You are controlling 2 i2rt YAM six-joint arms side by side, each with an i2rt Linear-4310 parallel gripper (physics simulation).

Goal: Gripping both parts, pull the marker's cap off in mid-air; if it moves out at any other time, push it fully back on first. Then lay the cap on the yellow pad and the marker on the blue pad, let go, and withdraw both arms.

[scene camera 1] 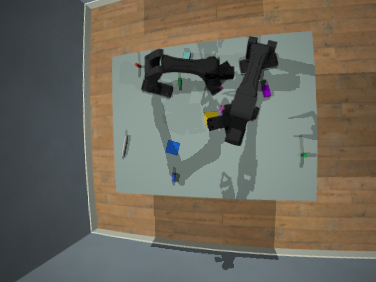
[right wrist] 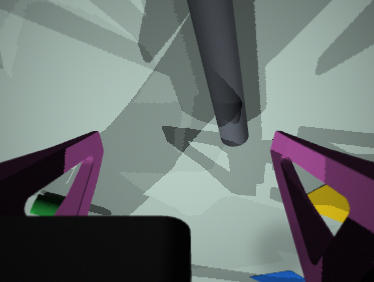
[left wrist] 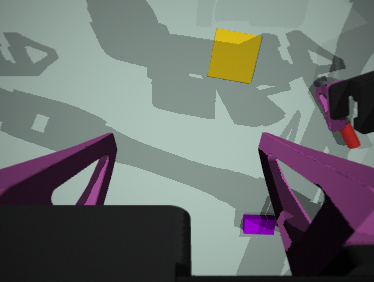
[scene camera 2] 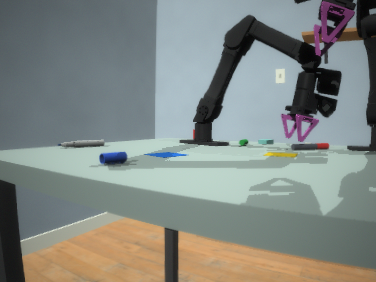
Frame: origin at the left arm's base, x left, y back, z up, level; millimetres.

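Seen in the pictures: left gripper, between the fingertips: (left wrist: pixel 187 140) (scene camera 2: pixel 321 49); right gripper, between the fingertips: (scene camera 1: pixel 210 85) (right wrist: pixel 187 140) (left wrist: pixel 348 81) (scene camera 2: pixel 293 139); right arm's base, origin of its link: (scene camera 1: pixel 157 88) (scene camera 2: pixel 203 143).
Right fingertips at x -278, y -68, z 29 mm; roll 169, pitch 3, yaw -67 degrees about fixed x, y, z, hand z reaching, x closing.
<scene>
Pixels of each thing's middle, then the offset from my right fingertips to it.
- dark grey body, middle of its body: (right wrist: pixel 215 32) (scene camera 2: pixel 310 146) dx +51, dy +9, dz -20 mm
- red cap, middle of its body: (left wrist: pixel 348 134) (scene camera 2: pixel 321 146) dx +87, dy +38, dz -20 mm
- yellow pad, middle of its body: (right wrist: pixel 354 197) (left wrist: pixel 234 56) (scene camera 2: pixel 281 154) (scene camera 1: pixel 211 118) dx -31, dy -178, dz -29 mm
- blue pad, middle of its body: (right wrist: pixel 279 279) (scene camera 2: pixel 166 154) (scene camera 1: pixel 172 147) dx -287, dy -300, dz -29 mm
- grey pen, middle of its body: (scene camera 2: pixel 81 143) (scene camera 1: pixel 124 147) dx -606, dy -242, dz -19 mm
- blue cylinder, middle of its body: (scene camera 2: pixel 113 158) (scene camera 1: pixel 173 177) dx -309, dy -476, dz -19 mm
- green cylinder, middle of its body: (right wrist: pixel 60 209) (scene camera 2: pixel 243 142) (scene camera 1: pixel 179 81) dx -168, dy +68, dz -19 mm
- teal block, middle of its body: (scene camera 1: pixel 186 57) dx -104, dy +199, dz -22 mm
- purple block, middle of its body: (left wrist: pixel 258 224) (scene camera 1: pixel 266 90) dx +287, dy -91, dz -22 mm
The marker, a dark grey body (scene camera 2: pixel 301 147) (right wrist: pixel 217 65) with a red cap (scene camera 2: pixel 322 146) (left wrist: pixel 351 136), lies on the table; the arms hide it in scene camera 1. My right gripper (scene camera 2: pixel 295 138) (left wrist: pixel 348 81) (right wrist: pixel 187 140) is open and low over the marker; in its wrist view the body's end shows between the fingertips, toward the right finger. My left gripper (scene camera 2: pixel 321 48) (left wrist: pixel 187 140) is open and empty, high above the table. The yellow pad (scene camera 1: pixel 211 116) (scene camera 2: pixel 281 155) (left wrist: pixel 235 55) and blue pad (scene camera 1: pixel 172 147) (scene camera 2: pixel 166 155) (right wrist: pixel 280 276) lie flat.
A grey pen (scene camera 1: pixel 125 146) (scene camera 2: pixel 82 143) lies far left. A blue cylinder (scene camera 1: pixel 174 177) (scene camera 2: pixel 113 158) lies beyond the blue pad. A green cylinder (scene camera 1: pixel 180 81) (scene camera 2: pixel 243 142), teal block (scene camera 1: pixel 187 55) and purple block (scene camera 1: pixel 266 90) (left wrist: pixel 259 224) lie near the arms. My grippers are close together in scene camera 1.
</scene>
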